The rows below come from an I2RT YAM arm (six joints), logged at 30 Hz.
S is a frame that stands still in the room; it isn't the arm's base.
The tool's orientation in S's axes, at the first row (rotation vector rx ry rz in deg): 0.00, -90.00, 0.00
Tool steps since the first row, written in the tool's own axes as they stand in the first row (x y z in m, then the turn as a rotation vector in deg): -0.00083, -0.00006, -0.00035, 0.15, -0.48, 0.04; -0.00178, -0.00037, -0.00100, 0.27, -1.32, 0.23; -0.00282, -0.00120, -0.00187, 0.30, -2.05, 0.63; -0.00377, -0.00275, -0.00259, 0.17, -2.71, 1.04; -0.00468, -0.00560, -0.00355, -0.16, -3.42, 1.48; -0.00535, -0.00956, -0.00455, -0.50, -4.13, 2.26; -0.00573, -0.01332, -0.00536, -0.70, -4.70, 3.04; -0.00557, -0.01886, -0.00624, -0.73, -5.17, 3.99; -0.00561, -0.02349, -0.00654, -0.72, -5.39, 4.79
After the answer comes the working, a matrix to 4 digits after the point.
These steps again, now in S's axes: 0.00035, -0.00006, -0.00083, -0.04, -0.48, 0.15; 0.00100, -0.00037, -0.00178, -0.23, -1.32, 0.27; 0.00187, -0.00120, -0.00282, -0.63, -2.05, 0.30; 0.00259, -0.00275, -0.00377, -1.04, -2.71, 0.17; 0.00355, -0.00560, -0.00468, -1.48, -3.42, -0.16; 0.00455, -0.00956, -0.00535, -2.26, -4.13, -0.50; 0.00536, -0.01332, -0.00573, -3.04, -4.70, -0.70; 0.00624, -0.01886, -0.00557, -3.99, -5.17, -0.73; 0.00654, -0.02349, -0.00561, -4.79, -5.39, -0.72
The tool's axes in the first row as the columns of a matrix, in S's axes (rounded; the answer above uses it unrounded):
0.0000, 0.0000, -1.0000
0.0000, 1.0000, 0.0000
1.0000, 0.0000, 0.0000

